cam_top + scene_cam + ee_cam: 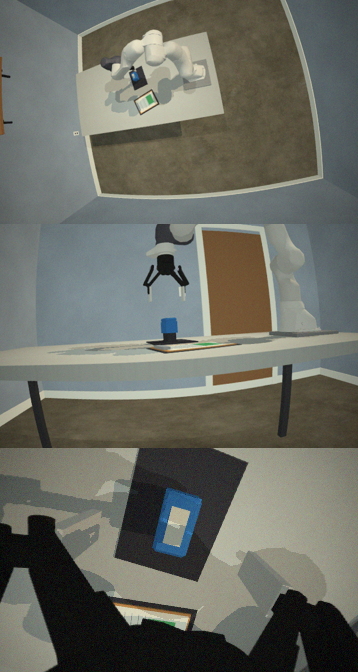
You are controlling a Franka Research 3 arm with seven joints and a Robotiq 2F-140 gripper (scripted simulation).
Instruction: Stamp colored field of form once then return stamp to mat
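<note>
Right now the blue stamp is 13 cm below my hand. The rest, counted from my hand: form (28 cm to the left, 18 cm below, 8 cm behind); dark mat (18 cm below).
</note>
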